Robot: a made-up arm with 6 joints. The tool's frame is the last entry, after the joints.
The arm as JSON. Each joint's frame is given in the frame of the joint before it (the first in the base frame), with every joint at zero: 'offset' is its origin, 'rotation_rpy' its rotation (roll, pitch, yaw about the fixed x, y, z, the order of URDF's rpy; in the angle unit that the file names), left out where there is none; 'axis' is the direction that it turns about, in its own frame. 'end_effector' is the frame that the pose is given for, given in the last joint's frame.
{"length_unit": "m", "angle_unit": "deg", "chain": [
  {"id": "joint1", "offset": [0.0, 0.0, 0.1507], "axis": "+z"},
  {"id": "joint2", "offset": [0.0, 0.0, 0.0], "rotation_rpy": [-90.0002, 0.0, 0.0], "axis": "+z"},
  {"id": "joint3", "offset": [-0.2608, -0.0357, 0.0], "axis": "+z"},
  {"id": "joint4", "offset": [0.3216, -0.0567, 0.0], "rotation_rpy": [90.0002, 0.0, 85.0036], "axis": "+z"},
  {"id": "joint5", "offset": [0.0, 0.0, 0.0], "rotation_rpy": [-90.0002, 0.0, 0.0], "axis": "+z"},
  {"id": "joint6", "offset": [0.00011, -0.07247, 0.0], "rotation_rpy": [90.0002, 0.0, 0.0], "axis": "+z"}
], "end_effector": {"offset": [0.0, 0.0, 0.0]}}
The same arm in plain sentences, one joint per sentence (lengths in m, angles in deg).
The arm has six revolute joints in a row. What follows holds with every joint at zero, and every direction is one of the base frame's. Joint 1 lies 0.1507 m along +z from the base frame's origin and rotates about +z. Joint 2 lies at the same point as joint 1 and rotates about +y. Joint 3 lies 0.2608 m along -x and 0.0357 m along +z from joint 2 and rotates about +y. Joint 4 lies 0.3216 m along +x and 0.0567 m along +z from joint 3 and rotates about the direction (0.9962, 0, 0.0871). Joint 5 lies at the same point as joint 4 and rotates about +y. Joint 6 lies 0.0722 m along +x and 0.0062 m along +z from joint 5 and rotates about the direction (0.9962, 0, 0.0871). The tool frame, which is the frame that the pose is given for, lies at the same point as joint 6; its axes are the base frame's turned by roll 0, pitch 85 and yaw 0 deg (as in URDF: about the fixed x, then y, then z).
